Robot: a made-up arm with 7 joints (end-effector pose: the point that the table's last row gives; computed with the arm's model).
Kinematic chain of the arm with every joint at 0, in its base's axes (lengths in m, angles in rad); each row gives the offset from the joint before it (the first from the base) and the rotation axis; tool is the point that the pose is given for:
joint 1: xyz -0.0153 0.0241 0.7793 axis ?
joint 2: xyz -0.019 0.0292 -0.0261 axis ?
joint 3: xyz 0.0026 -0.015 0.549 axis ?
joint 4: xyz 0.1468 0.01 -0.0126 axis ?
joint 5: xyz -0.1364 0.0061 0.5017 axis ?
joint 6: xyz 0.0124 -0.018 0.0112 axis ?
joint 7: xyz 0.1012 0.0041 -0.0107 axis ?
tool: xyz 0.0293 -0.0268 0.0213
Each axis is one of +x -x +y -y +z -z.
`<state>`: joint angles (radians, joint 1 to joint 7).
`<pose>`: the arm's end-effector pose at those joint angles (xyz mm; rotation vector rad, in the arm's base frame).
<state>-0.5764 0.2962 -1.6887 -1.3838 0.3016 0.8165 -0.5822</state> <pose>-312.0 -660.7 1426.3 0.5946 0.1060 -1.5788</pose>
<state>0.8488 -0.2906 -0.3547 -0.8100 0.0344 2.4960 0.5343</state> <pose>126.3 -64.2 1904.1 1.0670 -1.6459 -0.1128</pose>
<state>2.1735 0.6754 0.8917 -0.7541 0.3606 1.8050 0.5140</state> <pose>-826.1 578.5 1394.6 0.5399 1.1558 2.0387</pose>
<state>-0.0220 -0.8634 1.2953 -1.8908 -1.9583 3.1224 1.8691</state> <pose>-342.2 713.2 1172.1 0.1940 -1.8122 1.5344</pose>
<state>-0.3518 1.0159 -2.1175 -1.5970 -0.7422 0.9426 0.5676</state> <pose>49.0 -636.8 1474.4 1.0194 -1.3997 1.9360</pose>
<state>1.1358 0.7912 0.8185 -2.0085 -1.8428 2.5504 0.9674</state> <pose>-316.4 825.7 770.3 0.2876 -0.6933 2.2385</pose>
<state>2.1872 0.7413 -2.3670 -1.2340 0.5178 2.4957 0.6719</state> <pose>161.1 420.3 1745.0 0.5278 -1.6353 -0.3166</pose>
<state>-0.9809 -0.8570 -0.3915 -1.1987 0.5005 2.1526 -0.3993</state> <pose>-432.9 150.6 1816.9 -0.8001 -1.8069 -0.6450</pose>
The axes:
joint 1: +z
joint 2: +y
joint 3: +z
joint 4: -y
joint 5: +z
joint 6: -y
joint 7: -z

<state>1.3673 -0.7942 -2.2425 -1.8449 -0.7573 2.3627 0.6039</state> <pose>423.4 -844.7 847.3 0.0320 -0.1323 -1.1191</pose>
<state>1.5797 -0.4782 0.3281 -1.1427 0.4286 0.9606 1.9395</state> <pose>-238.6 143.4 1785.7 0.1771 0.2400 0.2447</pose>
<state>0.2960 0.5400 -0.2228 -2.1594 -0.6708 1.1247 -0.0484</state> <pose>745.8 47.5 625.4 -0.8355 1.5041 0.2729</pose>
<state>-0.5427 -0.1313 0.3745 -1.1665 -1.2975 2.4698 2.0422</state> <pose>450.8 62.4 1725.3 0.1443 -2.0402 -1.2047</pose>
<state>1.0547 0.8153 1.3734 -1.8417 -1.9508 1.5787 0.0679</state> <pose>-498.4 827.3 1024.2 -0.6680 -1.3925 2.4305</pose>
